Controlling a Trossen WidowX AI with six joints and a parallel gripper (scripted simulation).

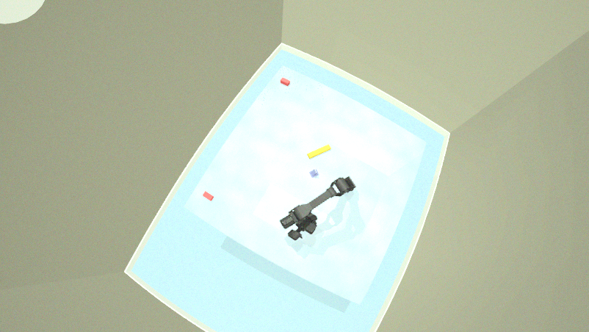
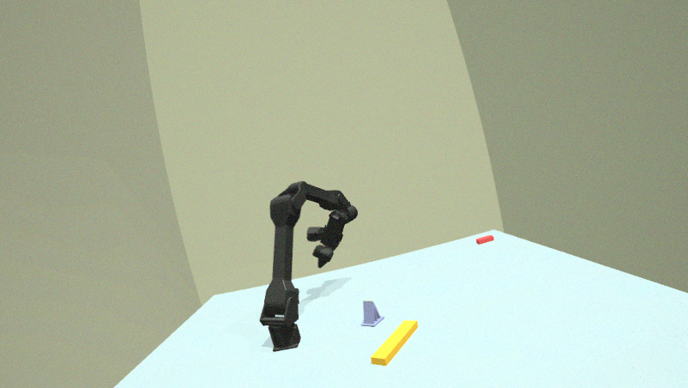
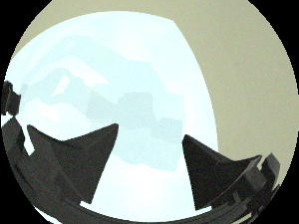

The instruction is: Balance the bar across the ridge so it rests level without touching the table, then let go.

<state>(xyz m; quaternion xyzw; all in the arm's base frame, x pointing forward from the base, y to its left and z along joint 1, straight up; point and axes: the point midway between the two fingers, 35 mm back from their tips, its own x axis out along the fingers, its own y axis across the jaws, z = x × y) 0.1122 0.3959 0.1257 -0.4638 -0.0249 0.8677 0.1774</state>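
The yellow bar is 17 cm ahead of my gripper tip, 53 cm to the right of it and 9 cm below it. The rest, counted from my gripper tip: red block: 65 cm ahead, 9 cm to the left, 9 cm below.
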